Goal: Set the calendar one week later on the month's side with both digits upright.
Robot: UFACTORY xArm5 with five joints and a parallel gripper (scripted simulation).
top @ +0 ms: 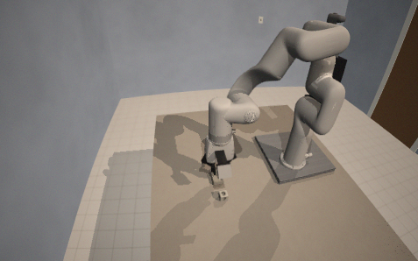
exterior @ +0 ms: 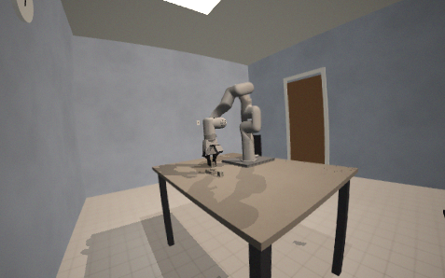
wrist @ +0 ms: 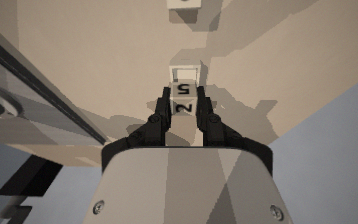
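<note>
The calendar tray is 20 mm to the right of my hand and 60 mm below it.
</note>
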